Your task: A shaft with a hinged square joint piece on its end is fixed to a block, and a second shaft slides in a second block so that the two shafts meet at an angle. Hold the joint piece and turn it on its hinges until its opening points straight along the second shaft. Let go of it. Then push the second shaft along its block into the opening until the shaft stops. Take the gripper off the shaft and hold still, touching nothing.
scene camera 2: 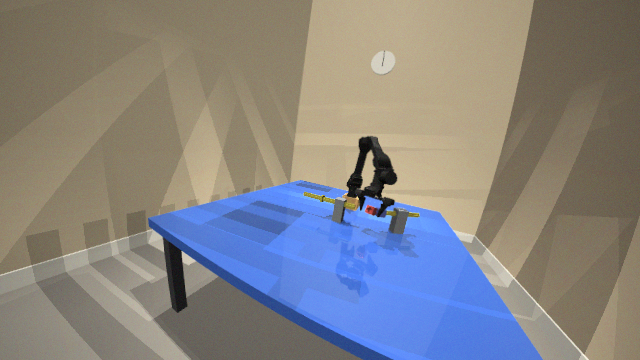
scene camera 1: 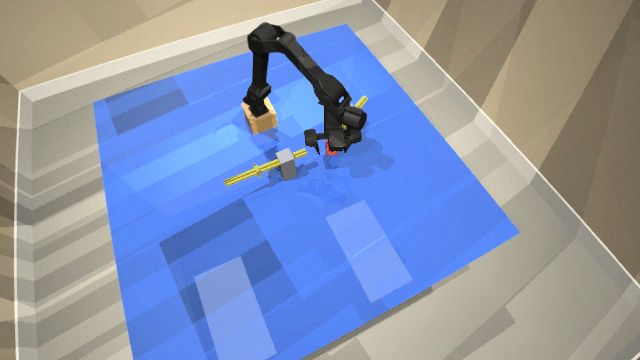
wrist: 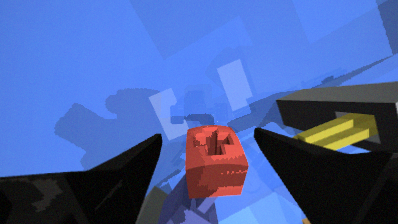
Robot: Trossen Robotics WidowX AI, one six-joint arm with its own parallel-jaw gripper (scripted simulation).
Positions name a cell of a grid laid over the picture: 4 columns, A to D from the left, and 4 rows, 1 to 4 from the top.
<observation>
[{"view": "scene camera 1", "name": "gripper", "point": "C2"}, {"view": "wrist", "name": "gripper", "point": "C3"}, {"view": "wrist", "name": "red square joint piece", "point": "C3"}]
</observation>
